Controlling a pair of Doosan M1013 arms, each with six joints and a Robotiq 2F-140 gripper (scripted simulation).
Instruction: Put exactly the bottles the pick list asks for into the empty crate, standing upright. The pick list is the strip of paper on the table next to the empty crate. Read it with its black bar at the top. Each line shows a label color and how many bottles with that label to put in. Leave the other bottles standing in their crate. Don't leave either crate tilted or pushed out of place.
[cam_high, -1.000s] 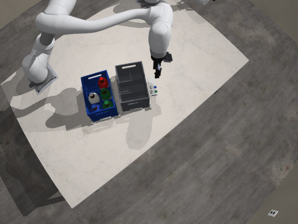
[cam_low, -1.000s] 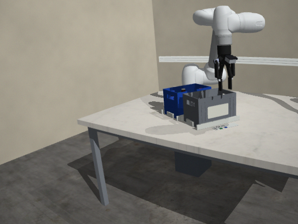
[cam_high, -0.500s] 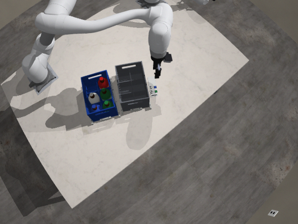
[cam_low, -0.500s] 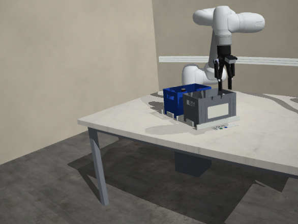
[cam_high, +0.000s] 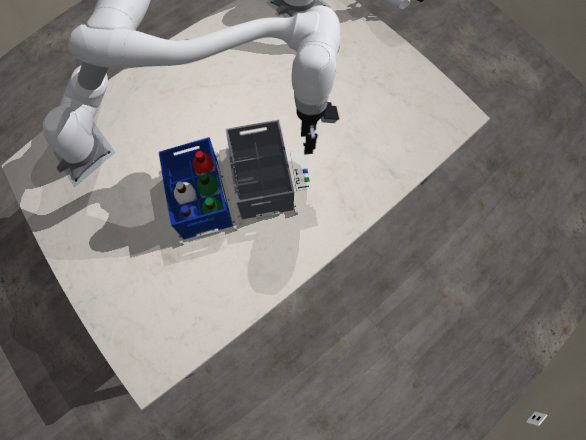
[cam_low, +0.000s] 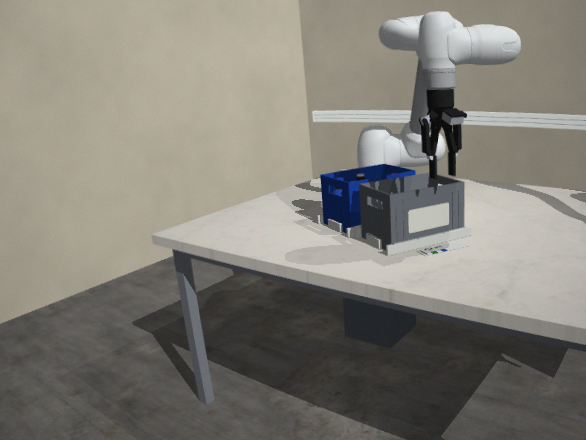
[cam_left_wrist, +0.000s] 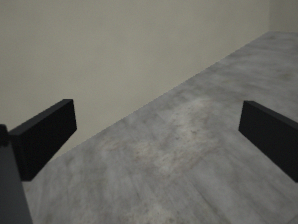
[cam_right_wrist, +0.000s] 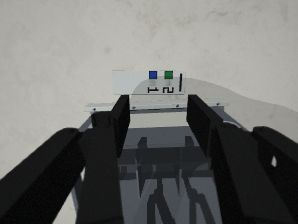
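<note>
The blue crate is 170 mm behind my right hand, 350 mm to the right of it and 170 mm below it. The rest, counted from my right hand: dark grey crate 80 mm behind, 140 mm to the right, 170 mm below; then pick list 20 mm behind, 10 mm to the right, 250 mm below; then red bottle 230 mm behind, 270 mm to the right, 160 mm below.
</note>
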